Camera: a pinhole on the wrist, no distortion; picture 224 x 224 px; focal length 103.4 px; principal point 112.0 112.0 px. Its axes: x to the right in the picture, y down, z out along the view. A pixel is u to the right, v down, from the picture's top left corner.
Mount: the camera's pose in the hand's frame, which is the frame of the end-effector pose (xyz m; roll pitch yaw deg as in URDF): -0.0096 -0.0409 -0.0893 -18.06 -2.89 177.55
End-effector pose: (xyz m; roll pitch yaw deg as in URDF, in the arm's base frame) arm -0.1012 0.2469 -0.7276 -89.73 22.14 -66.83
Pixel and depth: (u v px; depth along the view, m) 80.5 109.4 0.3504
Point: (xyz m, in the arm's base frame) 0.1813 0.1970 -0.6323
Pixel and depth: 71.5 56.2 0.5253
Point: 0.4225 0.2613 -0.8636
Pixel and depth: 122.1 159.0 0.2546
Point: 0.0285 0.2406 -0.5028
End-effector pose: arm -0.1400 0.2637 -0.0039 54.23 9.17 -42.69
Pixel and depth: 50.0 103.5 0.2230
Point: -0.1508 0.0611 -0.0341
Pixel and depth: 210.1 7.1 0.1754
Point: -0.2841 0.3052 0.1672
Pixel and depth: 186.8 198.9 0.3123
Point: -0.5652 0.2039 -0.1891
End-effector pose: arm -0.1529 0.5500 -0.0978 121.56 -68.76 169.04
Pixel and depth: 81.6 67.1 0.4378
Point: -0.3266 0.9111 -0.0355
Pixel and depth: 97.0 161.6 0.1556
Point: -0.3105 0.5243 -0.1409
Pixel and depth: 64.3 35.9 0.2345
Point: -0.2120 0.7429 -0.0100
